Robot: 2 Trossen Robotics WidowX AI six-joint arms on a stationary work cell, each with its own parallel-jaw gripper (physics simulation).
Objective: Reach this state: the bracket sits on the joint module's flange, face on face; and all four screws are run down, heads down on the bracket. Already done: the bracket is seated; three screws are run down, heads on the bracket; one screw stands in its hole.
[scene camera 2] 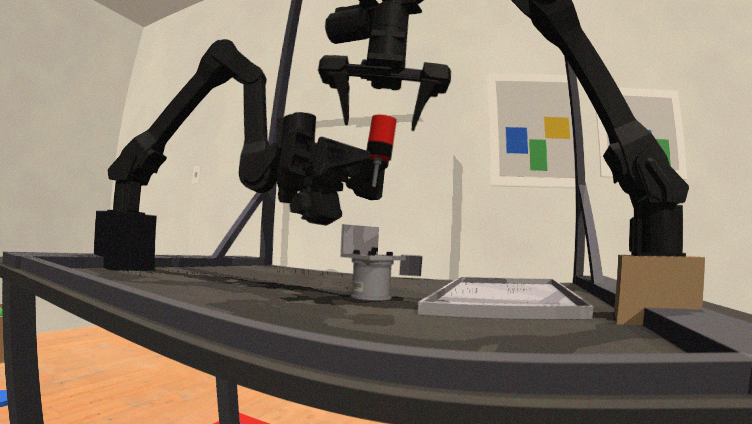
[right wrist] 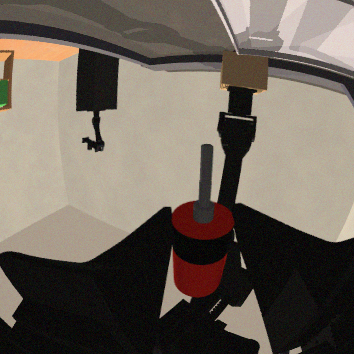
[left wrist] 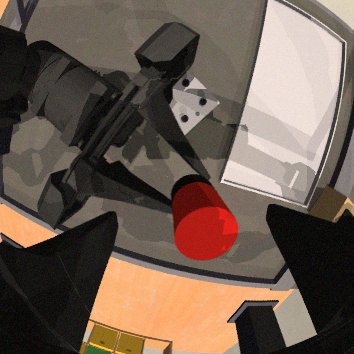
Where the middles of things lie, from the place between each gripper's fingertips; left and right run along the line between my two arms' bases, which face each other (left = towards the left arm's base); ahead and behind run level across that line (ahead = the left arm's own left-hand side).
The bracket [scene camera 2: 354, 237] is 11 cm below my right hand, 8 cm behind it and 3 cm to the right of it. From my right hand the other things lie so: tan block [scene camera 2: 676, 282]: 37 cm to the left, 15 cm below, 4 cm ahead; black block [scene camera 2: 118, 235]: 50 cm to the right, 13 cm below, 4 cm ahead; shallow grey tray [scene camera 2: 464, 293]: 19 cm below, 18 cm to the left, 18 cm behind.
Right now the bracket is 8 cm behind my left hand, 2 cm to the right of it and 16 cm below it. The rest, counted from my left hand: tan block (4 cm ahead, 38 cm to the left, 19 cm below); black block (4 cm ahead, 50 cm to the right, 18 cm below); shallow grey tray (17 cm behind, 19 cm to the left, 24 cm below).
